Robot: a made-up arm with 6 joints.
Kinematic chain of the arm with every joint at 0, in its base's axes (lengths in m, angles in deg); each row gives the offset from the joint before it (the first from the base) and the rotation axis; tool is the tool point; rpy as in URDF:
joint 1: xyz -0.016 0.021 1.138 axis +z
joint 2: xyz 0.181 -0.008 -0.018 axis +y
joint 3: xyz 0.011 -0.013 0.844 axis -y
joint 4: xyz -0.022 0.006 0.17 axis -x
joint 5: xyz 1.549 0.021 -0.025 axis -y
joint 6: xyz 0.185 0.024 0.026 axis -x
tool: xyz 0.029 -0.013 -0.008 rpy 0 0 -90
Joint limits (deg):
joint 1: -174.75..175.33
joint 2: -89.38..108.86
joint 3: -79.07..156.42
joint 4: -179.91..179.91
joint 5: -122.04..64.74
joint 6: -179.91..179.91
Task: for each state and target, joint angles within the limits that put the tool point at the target. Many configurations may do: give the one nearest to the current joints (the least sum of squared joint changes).
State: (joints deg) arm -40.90 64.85 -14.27 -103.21 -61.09 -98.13
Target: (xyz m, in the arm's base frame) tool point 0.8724 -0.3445 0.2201
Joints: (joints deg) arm -35.09 35.44 -54.04 -94.72 -78.51 -96.89
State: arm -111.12 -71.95 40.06 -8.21 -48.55 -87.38
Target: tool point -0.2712 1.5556 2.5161
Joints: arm -78.71 -89.38 34.76 -3.57 -61.71 -86.62
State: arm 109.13 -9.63 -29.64 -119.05 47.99 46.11
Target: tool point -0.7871 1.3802 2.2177
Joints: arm 125.42 -18.83 -13.00 -117.95 45.05 45.91
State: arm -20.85 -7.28 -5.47 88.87 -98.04 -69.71
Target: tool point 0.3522 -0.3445 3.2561
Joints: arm -15.06 -28.86 30.22 94.87 -90.34 -69.40
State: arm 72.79 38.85 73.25 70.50 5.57 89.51
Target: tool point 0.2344 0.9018 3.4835
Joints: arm 69.30 38.71 116.71 69.40 19.90 89.68
